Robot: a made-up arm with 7 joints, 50 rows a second.
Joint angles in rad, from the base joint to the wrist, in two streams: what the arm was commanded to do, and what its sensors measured. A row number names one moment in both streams.
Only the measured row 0 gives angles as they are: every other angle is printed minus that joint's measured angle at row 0.
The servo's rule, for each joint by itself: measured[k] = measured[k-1] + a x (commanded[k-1-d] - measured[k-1]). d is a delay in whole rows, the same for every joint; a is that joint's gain. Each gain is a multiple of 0.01, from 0.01 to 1. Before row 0 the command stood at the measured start. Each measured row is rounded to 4 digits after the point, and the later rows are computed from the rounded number. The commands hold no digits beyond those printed.
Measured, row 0: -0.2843 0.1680 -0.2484 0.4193 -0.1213 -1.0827 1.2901
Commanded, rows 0 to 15: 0.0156 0.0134 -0.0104 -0.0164 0.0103 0.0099 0.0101; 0.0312 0.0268 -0.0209 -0.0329 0.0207 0.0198 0.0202; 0.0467 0.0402 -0.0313 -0.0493 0.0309 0.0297 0.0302; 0.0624 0.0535 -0.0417 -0.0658 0.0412 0.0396 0.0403; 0.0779 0.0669 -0.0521 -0.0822 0.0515 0.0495 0.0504; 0.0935 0.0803 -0.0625 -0.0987 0.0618 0.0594 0.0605; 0.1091 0.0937 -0.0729 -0.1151 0.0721 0.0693 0.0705; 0.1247 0.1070 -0.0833 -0.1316 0.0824 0.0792 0.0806; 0.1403 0.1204 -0.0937 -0.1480 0.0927 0.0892 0.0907; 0.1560 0.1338 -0.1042 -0.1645 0.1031 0.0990 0.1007; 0.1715 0.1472 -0.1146 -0.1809 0.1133 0.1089 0.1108; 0.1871 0.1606 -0.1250 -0.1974 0.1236 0.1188 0.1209; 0.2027 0.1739 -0.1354 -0.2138 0.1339 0.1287 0.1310; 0.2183 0.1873 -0.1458 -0.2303 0.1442 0.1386 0.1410; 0.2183 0.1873 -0.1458 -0.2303 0.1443 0.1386 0.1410; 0.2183 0.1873 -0.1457 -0.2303 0.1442 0.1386 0.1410
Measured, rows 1 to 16: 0.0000 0.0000 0.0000 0.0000 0.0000 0.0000 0.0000; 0.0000 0.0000 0.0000 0.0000 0.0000 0.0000 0.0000; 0.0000 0.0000 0.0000 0.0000 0.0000 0.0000 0.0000; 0.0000 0.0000 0.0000 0.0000 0.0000 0.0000 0.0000; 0.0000 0.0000 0.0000 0.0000 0.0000 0.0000 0.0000; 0.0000 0.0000 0.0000 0.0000 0.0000 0.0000 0.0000; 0.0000 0.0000 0.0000 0.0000 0.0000 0.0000 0.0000; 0.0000 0.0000 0.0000 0.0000 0.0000 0.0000 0.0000; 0.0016 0.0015 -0.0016 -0.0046 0.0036 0.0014 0.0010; 0.0046 0.0043 -0.0045 -0.0125 0.0096 0.0040 0.0029; 0.0088 0.0082 -0.0085 -0.0228 0.0171 0.0076 0.0056; 0.0142 0.0132 -0.0135 -0.0348 0.0255 0.0121 0.0091; 0.0206 0.0191 -0.0193 -0.0481 0.0346 0.0173 0.0132; 0.0279 0.0258 -0.0258 -0.0623 0.0441 0.0232 0.0179; 0.0360 0.0333 -0.0329 -0.0771 0.0539 0.0297 0.0232; 0.0449 0.0414 -0.0405 -0.0924 0.0639 0.0366 0.0289
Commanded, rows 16 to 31: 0.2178 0.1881 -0.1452 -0.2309 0.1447 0.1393 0.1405; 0.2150 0.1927 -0.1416 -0.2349 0.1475 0.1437 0.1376; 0.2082 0.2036 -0.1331 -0.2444 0.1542 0.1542 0.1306; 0.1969 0.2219 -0.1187 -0.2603 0.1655 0.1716 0.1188; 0.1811 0.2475 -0.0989 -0.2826 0.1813 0.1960 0.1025; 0.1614 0.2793 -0.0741 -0.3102 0.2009 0.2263 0.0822; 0.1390 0.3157 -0.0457 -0.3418 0.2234 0.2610 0.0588; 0.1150 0.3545 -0.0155 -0.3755 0.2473 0.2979 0.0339; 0.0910 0.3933 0.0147 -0.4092 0.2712 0.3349 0.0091; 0.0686 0.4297 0.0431 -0.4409 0.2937 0.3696 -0.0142; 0.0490 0.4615 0.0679 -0.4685 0.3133 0.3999 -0.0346; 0.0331 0.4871 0.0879 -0.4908 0.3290 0.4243 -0.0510; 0.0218 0.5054 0.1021 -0.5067 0.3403 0.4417 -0.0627; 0.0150 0.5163 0.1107 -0.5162 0.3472 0.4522 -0.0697; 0.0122 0.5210 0.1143 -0.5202 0.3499 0.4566 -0.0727; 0.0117 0.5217 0.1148 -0.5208 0.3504 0.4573 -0.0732
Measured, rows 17 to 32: 0.0544 0.0501 -0.0485 -0.1080 0.0740 0.0440 0.0351; 0.0646 0.0593 -0.0569 -0.1238 0.0842 0.0517 0.0417; 0.0753 0.0690 -0.0656 -0.1398 0.0944 0.0597 0.0486; 0.0865 0.0791 -0.0745 -0.1559 0.1046 0.0680 0.0558; 0.0981 0.0895 -0.0836 -0.1721 0.1149 0.0765 0.0633; 0.1101 0.1003 -0.0929 -0.1884 0.1252 0.0852 0.0711; 0.1209 0.1099 -0.1008 -0.2001 0.1319 0.0927 0.0781; 0.1306 0.1184 -0.1075 -0.2086 0.1362 0.0991 0.0844; 0.1393 0.1261 -0.1132 -0.2148 0.1392 0.1047 0.0900; 0.1469 0.1334 -0.1175 -0.2204 0.1421 0.1102 0.0948; 0.1530 0.1411 -0.1198 -0.2271 0.1463 0.1164 0.0984; 0.1574 0.1500 -0.1196 -0.2364 0.1530 0.1241 0.1004; 0.1598 0.1607 -0.1165 -0.2493 0.1629 0.1342 0.1006; 0.1600 0.1737 -0.1101 -0.2664 0.1762 0.1471 0.0988; 0.1579 0.1893 -0.1004 -0.2875 0.1927 0.1630 0.0948; 0.1536 0.2075 -0.0877 -0.3121 0.2118 0.1819 0.0887
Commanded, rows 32 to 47: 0.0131 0.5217 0.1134 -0.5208 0.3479 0.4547 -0.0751; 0.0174 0.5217 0.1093 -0.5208 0.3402 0.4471 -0.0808; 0.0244 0.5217 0.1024 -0.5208 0.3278 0.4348 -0.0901; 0.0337 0.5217 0.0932 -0.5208 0.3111 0.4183 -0.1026; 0.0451 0.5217 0.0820 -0.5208 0.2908 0.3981 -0.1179; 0.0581 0.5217 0.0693 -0.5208 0.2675 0.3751 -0.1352; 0.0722 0.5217 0.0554 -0.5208 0.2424 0.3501 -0.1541; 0.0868 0.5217 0.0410 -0.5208 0.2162 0.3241 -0.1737; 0.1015 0.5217 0.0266 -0.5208 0.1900 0.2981 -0.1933; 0.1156 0.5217 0.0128 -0.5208 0.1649 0.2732 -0.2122; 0.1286 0.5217 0.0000 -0.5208 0.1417 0.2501 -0.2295; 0.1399 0.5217 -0.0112 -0.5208 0.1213 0.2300 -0.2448; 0.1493 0.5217 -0.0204 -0.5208 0.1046 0.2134 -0.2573; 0.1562 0.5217 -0.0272 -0.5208 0.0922 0.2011 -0.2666; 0.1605 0.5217 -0.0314 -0.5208 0.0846 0.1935 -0.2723; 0.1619 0.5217 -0.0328 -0.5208 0.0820 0.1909 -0.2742
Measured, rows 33 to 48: 0.1473 0.2279 -0.0723 -0.3393 0.2326 0.2033 0.0807; 0.1394 0.2501 -0.0550 -0.3677 0.2540 0.2266 0.0712; 0.1304 0.2734 -0.0366 -0.3959 0.2748 0.2509 0.0606; 0.1207 0.2969 -0.0179 -0.4225 0.2938 0.2752 0.0494; 0.1108 0.3198 0.0001 -0.4461 0.3101 0.2985 0.0382; 0.1012 0.3414 0.0167 -0.4657 0.3231 0.3200 0.0274; 0.0923 0.3612 0.0313 -0.4810 0.3325 0.3391 0.0174; 0.0842 0.3789 0.0438 -0.4921 0.3388 0.3556 0.0083; 0.0771 0.3946 0.0542 -0.5001 0.3420 0.3695 0.0000; 0.0711 0.4086 0.0625 -0.5059 0.3414 0.3804 -0.0081; 0.0664 0.4210 0.0685 -0.5101 0.3366 0.3880 -0.0163; 0.0631 0.4321 0.0722 -0.5131 0.3277 0.3922 -0.0249; 0.0613 0.4420 0.0737 -0.5153 0.3148 0.3930 -0.0342; 0.0610 0.4508 0.0730 -0.5168 0.2982 0.3905 -0.0443; 0.0621 0.4586 0.0704 -0.5179 0.2787 0.3848 -0.0553; 0.0646 0.4655 0.0660 -0.5187 0.2568 0.3763 -0.0671
